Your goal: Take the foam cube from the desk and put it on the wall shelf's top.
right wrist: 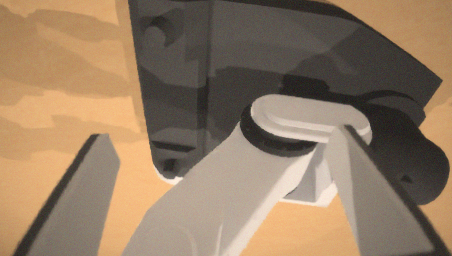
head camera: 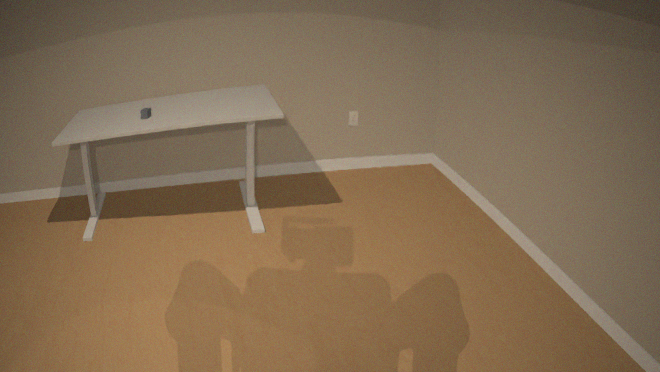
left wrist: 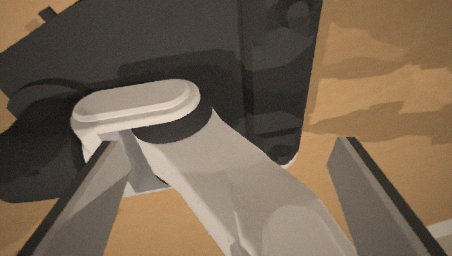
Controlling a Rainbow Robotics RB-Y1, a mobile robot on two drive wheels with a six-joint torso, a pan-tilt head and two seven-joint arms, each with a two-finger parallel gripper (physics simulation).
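Frame: origin at the robot's base, x ahead, y left, z up, level; centimetres.
Where they show: left gripper, fingertip midpoint: (left wrist: pixel 227 152); right gripper, fingertip midpoint: (right wrist: pixel 223 143).
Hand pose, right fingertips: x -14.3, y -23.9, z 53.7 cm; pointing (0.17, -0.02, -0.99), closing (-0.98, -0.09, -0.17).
After its pixels a point has its place.
The foam cube (head camera: pixel 145 113) {x 234.6, y 112.1, z 75.8 cm} is small and dark grey. It sits on the left part of the white desk (head camera: pixel 220 106) {x 255.4, y 65.7, z 72.1 cm}, which stands against the back wall in the head view. The wall shelf does not show in these views. My left gripper (left wrist: pixel 227 152) {x -14.8, y 20.9, z 53.6 cm} is open, with its two fingers wide apart and no object between them; the robot's own base and torso show behind them. My right gripper (right wrist: pixel 223 143) {x -14.3, y -23.9, z 53.7 cm} is open in the same way, over the robot's own body and the floor. Both grippers are out of the head view, far from the cube.
The desk has two legs with long feet (head camera: pixel 256 220) reaching forward on the brown floor (head camera: pixel 400 225) {x 254.8, y -44.9, z 0.1 cm}. A wall outlet (head camera: pixel 353 118) {x 339.5, y -15.5, z 40.2 cm} is right of the desk. A side wall (head camera: pixel 550 125) {x 222.4, y -130.6, z 86.1 cm} with a white baseboard (head camera: pixel 520 238) {x 228.5, y -127.2, z 5.2 cm} runs along the right. The robot's shadow falls on the floor ahead.
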